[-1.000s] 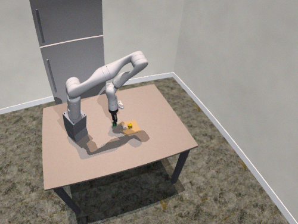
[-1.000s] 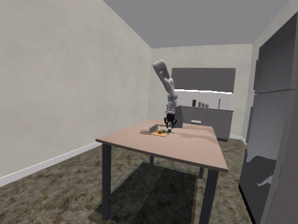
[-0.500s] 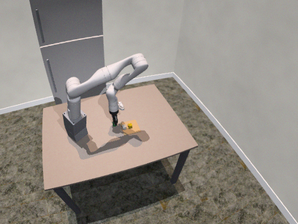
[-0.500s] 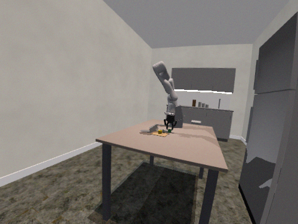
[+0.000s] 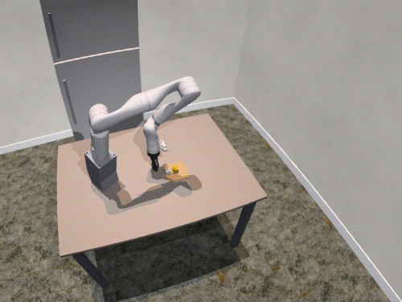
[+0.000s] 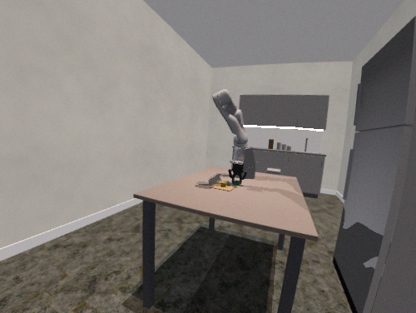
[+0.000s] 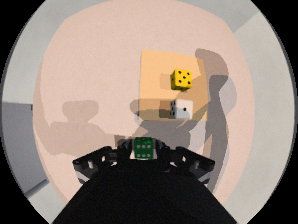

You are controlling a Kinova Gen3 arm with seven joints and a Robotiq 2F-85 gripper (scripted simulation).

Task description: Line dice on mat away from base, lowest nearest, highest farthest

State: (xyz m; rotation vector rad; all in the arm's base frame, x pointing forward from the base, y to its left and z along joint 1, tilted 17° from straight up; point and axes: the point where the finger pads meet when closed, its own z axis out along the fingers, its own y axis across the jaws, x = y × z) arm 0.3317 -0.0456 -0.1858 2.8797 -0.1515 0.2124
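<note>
Now: the green die 10 mm below my hand. Round my hand: mat 100 mm ahead, 80 mm to the right, 20 mm below; white die 50 mm ahead, 70 mm to the right; yellow die 100 mm ahead, 80 mm to the right.
</note>
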